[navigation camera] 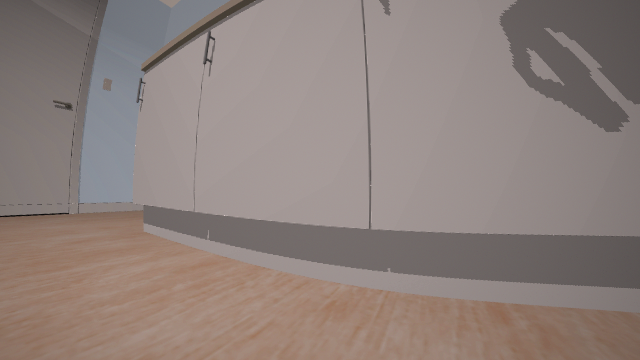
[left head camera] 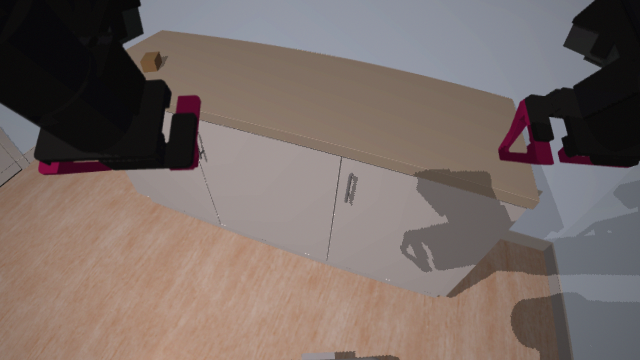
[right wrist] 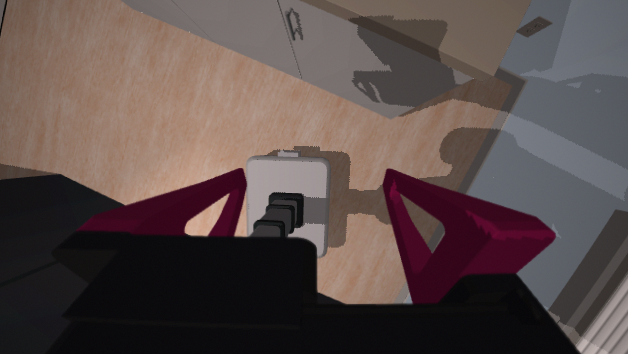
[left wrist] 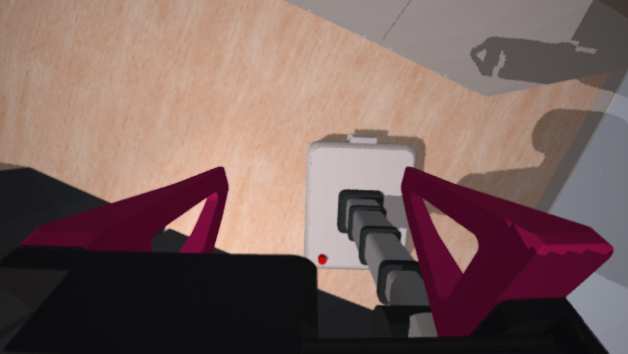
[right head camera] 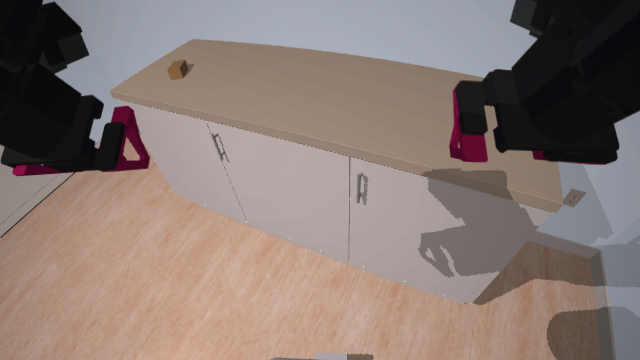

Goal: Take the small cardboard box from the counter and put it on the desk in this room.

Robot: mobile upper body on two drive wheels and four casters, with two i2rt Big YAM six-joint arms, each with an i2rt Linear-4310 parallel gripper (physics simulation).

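Places are measured from the left arm's base along level axes (x ahead, y left, z up), in centimetres.
Pixels of known places: left gripper, fingertip midpoint: (left head camera: 153, 162) (left wrist: 314, 176) (right head camera: 114, 164); right gripper, fingertip midpoint: (left head camera: 531, 156) (right wrist: 314, 176) (right head camera: 493, 152).
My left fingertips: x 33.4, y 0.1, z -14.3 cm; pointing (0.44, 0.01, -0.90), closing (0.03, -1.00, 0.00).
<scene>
Behind a point stands the place of what it marks.
The small cardboard box (left head camera: 149, 62) @(x 126.5, y 46.9, z -45.7 cm) (right head camera: 177, 70) @(x 126.6, y 46.0, z -45.8 cm) stands on the far left end of the beige counter (left head camera: 350, 95) @(x 106.2, y -34.5, z -50.0 cm) (right head camera: 325, 92) @(x 107.8, y -20.6, z -50.0 cm) (right wrist: 475, 30) @(x 65.2, y -78.4, z -50.0 cm), near its back corner. My left gripper (left head camera: 117, 169) (right head camera: 82, 169) (left wrist: 314, 176) @(x 33.4, y 0.1, z -14.3 cm) is open and empty, in front of the counter's left part and nearer to the camera than the box. My right gripper (left head camera: 556, 156) (right head camera: 515, 156) @(x 34.2, y -43.8, z -13.7 cm) (right wrist: 314, 176) @(x 34.2, y -43.8, z -13.7 cm) is open and empty, in front of the counter's right end, far from the box. The box does not show in the wrist views. A desk does not show in these views.
White cabinet doors (left head camera: 280, 185) @(x 87.7, y -8.5, z -78.9 cm) (right head camera: 295, 185) @(x 87.9, y -8.1, z -79.1 cm) (navigation camera: 280, 125) @(x 87.8, y -8.0, z -101.4 cm) with metal handles stand below the counter, close ahead. A door (navigation camera: 40, 125) @(x 138.5, y 210.6, z -69.5 cm) stands at the far left. A wall (left head camera: 605, 310) @(x 35.7, y -152.1, z -107.0 cm) with a baseboard borders the right side. My base (left wrist: 330, 170) @(x 19.3, y -7.7, z -115.0 cm) (right wrist: 260, 175) @(x 20.5, y -6.3, z -115.0 cm) stands on the wooden floor.
</scene>
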